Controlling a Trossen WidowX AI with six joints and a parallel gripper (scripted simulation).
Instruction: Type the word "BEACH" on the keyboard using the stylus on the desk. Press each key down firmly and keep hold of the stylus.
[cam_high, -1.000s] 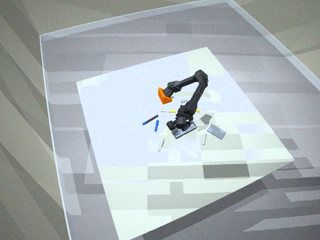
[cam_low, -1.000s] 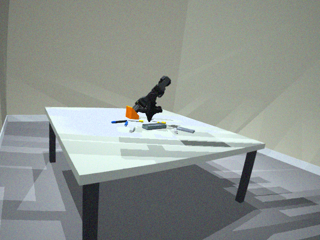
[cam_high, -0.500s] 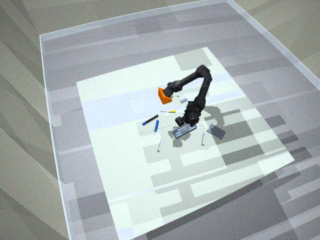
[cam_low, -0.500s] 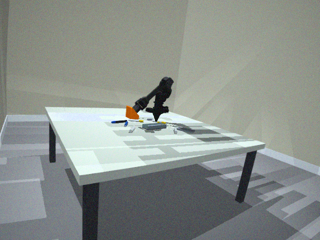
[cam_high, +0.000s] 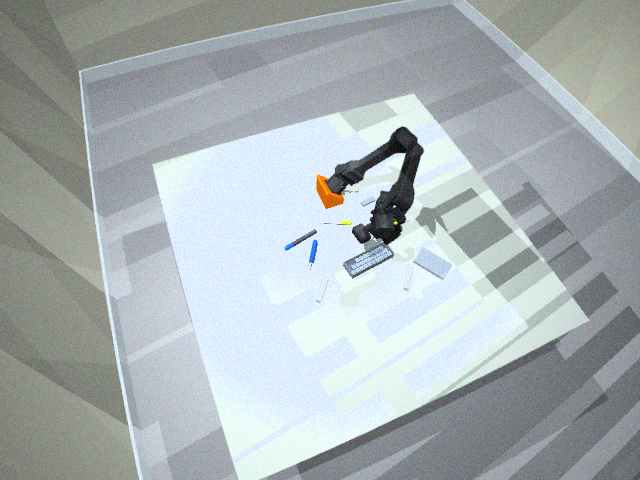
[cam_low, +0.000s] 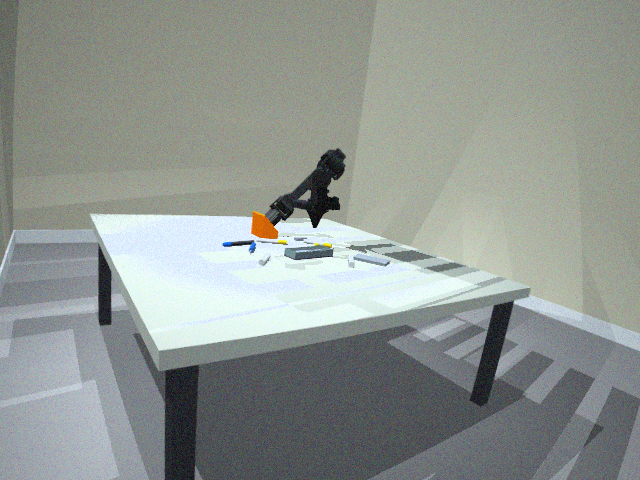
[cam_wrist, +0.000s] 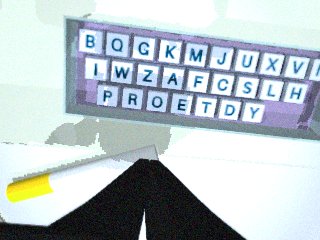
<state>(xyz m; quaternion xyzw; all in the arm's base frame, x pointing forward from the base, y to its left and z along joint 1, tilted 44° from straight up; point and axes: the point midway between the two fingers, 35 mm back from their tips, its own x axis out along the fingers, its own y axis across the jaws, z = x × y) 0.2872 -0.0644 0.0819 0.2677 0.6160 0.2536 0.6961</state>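
Now: the blue stylus 22 cm to the right of my gripper tip, 9 cm below it and 7 cm behind it. Also, from my gripper tip: grey flat pad 17 cm to the left, 15 cm ahead, 9 cm below.
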